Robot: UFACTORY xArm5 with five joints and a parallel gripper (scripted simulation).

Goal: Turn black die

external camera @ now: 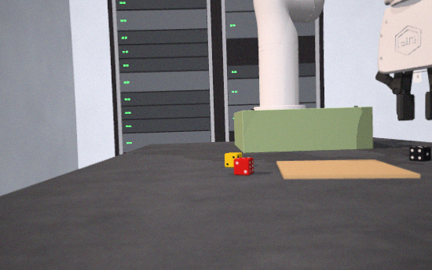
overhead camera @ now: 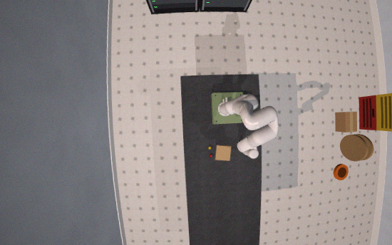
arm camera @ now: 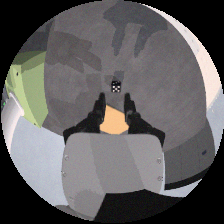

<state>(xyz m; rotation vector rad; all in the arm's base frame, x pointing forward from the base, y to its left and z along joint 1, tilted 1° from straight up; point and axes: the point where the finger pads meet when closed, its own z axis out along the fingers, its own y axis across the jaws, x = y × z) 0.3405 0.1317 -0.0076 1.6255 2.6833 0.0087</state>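
My gripper is now 7 cm above the black die. Round my hand: tan mat 7 cm ahead, 15 cm to the right, 8 cm below; then red die 8 cm ahead, 27 cm to the right, 7 cm below; then yellow die 1 cm ahead, 28 cm to the right, 7 cm below.
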